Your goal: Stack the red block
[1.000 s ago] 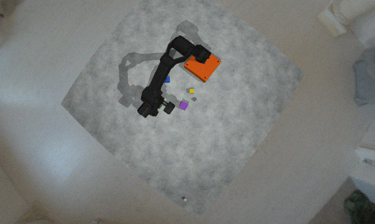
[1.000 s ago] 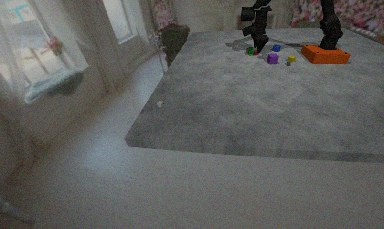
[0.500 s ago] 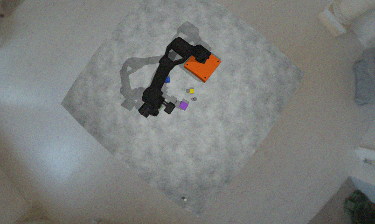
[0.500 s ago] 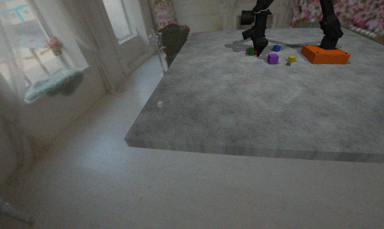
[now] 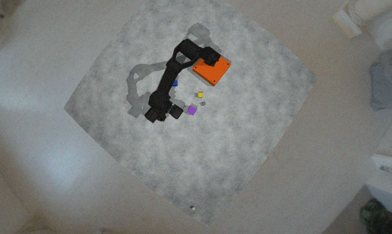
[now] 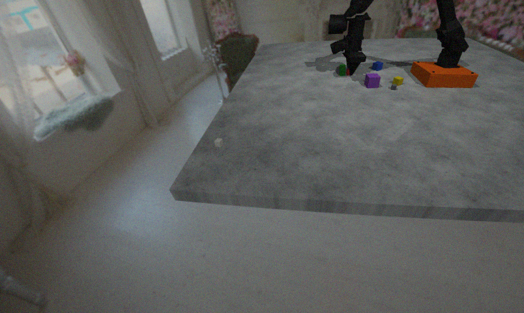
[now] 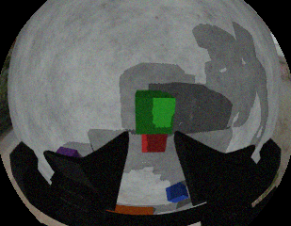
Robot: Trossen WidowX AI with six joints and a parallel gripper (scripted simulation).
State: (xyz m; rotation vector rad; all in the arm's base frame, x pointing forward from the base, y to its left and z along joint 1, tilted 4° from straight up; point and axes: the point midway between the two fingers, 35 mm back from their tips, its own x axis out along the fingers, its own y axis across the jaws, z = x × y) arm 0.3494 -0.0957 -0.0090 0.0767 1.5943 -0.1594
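My gripper tip is 130 mm past the blue block, 30 mm to the left of it and 10 mm below it. The rest, counted from my gripper tip: red block (right at my gripper tip); then purple block (40 mm behind, 130 mm to the left, 10 mm above); then yellow block (140 mm behind, 130 mm to the left, 10 mm above).
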